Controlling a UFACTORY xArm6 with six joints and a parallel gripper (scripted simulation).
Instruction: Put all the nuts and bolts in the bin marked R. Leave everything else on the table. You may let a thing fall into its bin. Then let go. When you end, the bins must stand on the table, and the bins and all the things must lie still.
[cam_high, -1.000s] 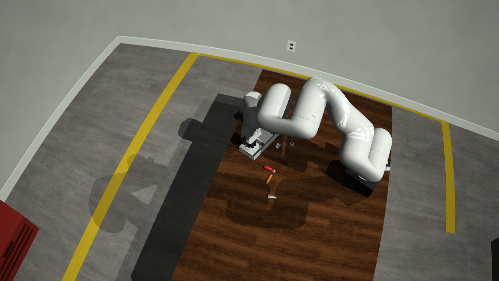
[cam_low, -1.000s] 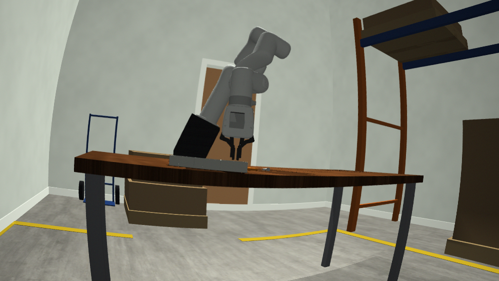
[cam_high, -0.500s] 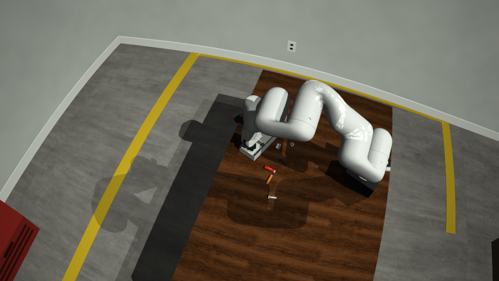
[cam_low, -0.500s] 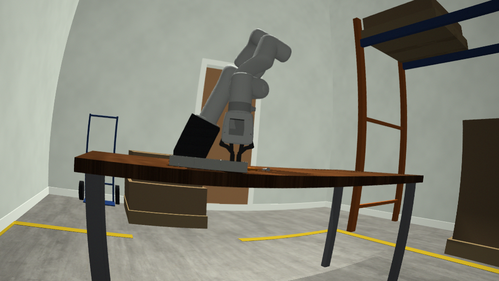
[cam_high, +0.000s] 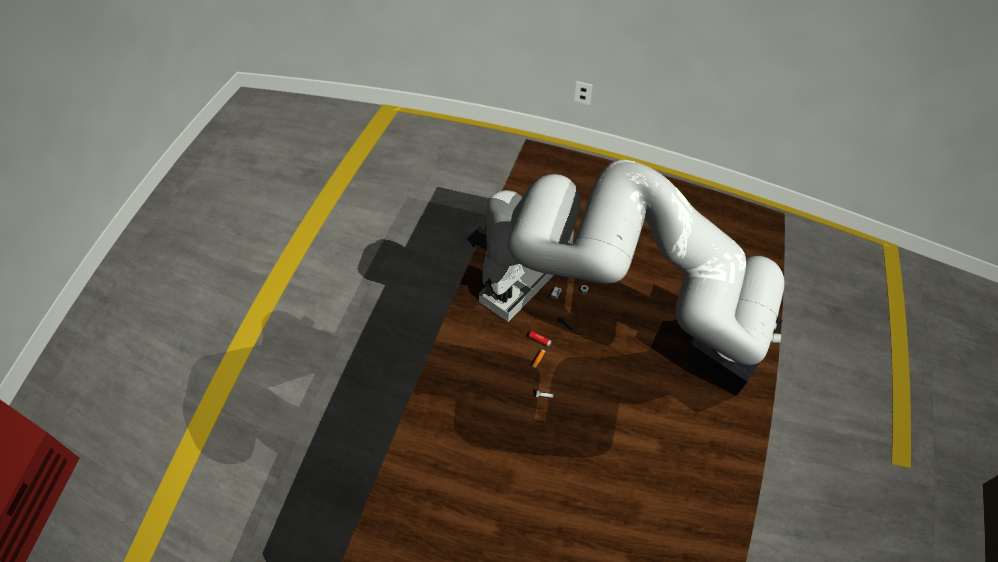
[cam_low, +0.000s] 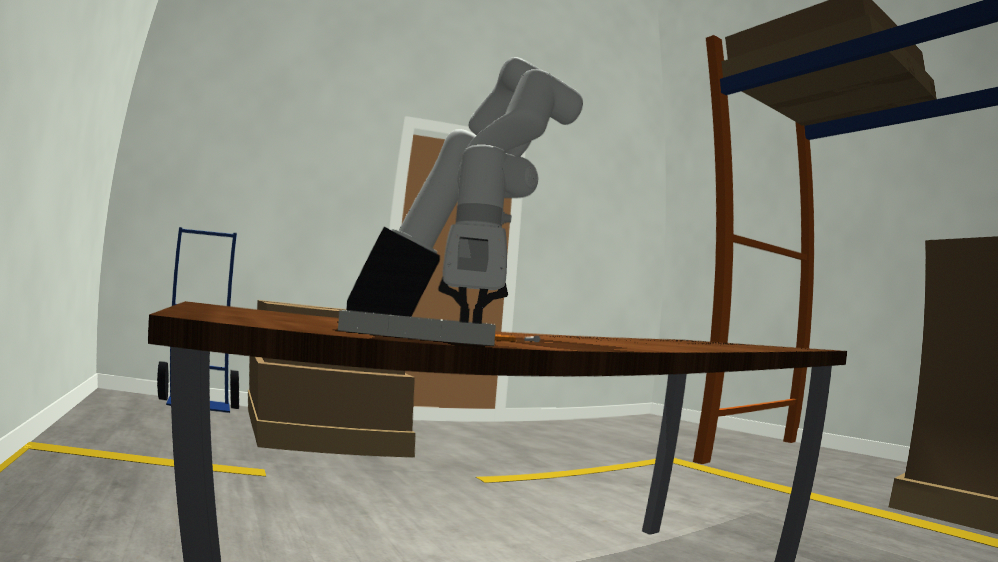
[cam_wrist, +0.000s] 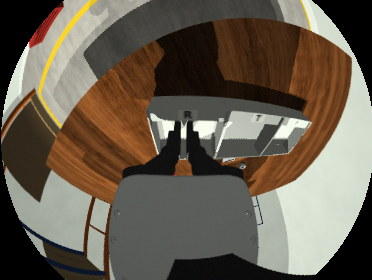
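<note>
Now: hand 170 mm past the nut, 70 mm to the left of it and 30 mm above it. The rest, counted from my hand: dark bolt: 150 mm behind, 20 mm to the left, 30 mm below; red cylinder: 100 mm behind, 80 mm to the left, 30 mm below; long grey bin: 40 mm behind, 80 mm to the right, 20 mm below.
</note>
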